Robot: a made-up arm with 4 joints.
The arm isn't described. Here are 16 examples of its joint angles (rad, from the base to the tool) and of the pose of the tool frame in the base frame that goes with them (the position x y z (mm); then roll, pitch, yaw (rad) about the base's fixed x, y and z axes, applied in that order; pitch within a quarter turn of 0, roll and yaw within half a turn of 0).
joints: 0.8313 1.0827 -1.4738 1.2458
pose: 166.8 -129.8 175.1 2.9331 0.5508 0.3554
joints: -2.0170 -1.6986 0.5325 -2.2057
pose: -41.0 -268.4 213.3 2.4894 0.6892 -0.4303
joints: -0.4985 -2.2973 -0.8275 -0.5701
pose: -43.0 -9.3 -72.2 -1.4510 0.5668 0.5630
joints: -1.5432 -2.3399 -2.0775 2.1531
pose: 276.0 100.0 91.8 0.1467 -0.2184 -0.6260
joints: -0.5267 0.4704 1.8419 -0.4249
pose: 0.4 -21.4 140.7 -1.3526 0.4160 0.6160
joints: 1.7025 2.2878 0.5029 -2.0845
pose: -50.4 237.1 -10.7 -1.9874 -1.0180 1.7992
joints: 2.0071 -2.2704 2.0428 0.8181
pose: -31.0 -203.5 9.2 2.1237 0.7375 -1.6138
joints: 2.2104 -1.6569 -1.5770 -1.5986
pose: 165.5 141.7 63.7 0.0022 0.0799 -0.6117
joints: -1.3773 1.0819 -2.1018 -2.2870
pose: -128.3 -199.0 258.4 3.1139 0.0318 -0.9101
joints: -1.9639 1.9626 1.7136 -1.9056
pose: 285.7 -128.9 106.3 -0.0834 -0.2349 -2.4038
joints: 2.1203 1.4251 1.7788 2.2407
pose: -392.4 133.7 290.8 0.2254 -0.2750 1.8909
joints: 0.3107 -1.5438 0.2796 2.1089
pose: 151.2 92.6 378.3 2.0373 -0.9817 2.4343
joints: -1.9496 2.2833 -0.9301 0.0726
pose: 162.6 166.2 126.5 -3.0700 -0.0052 2.0220
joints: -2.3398 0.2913 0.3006 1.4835
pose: -5.4 269.0 231.8 -0.0008 -0.0093 0.8563
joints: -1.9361 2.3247 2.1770 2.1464
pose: 349.1 250.0 44.9 -0.0808 0.1238 -0.2153
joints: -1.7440 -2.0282 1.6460 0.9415
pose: -147.4 182.0 35.2 2.8077 0.4230 2.6132
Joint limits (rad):
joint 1: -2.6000..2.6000
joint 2: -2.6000..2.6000
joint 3: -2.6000..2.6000
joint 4: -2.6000..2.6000
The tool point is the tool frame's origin. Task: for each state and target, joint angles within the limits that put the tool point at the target. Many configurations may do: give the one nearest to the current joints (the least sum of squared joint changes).
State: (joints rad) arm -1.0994 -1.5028 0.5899 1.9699
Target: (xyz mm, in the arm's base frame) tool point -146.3 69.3 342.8
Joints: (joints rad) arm -1.6473 -2.0754 -0.1217 2.2945
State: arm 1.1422 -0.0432 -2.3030 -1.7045
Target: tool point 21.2 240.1 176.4
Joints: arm 1.2754 -0.2270 -2.1397 -1.7635
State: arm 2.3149 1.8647 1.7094 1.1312
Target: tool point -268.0 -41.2 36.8
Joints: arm 2.2922 2.2915 1.5011 1.0357
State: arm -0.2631 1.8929 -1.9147 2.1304
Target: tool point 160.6 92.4 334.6
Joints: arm -0.1356 1.5230 -2.1743 1.7430
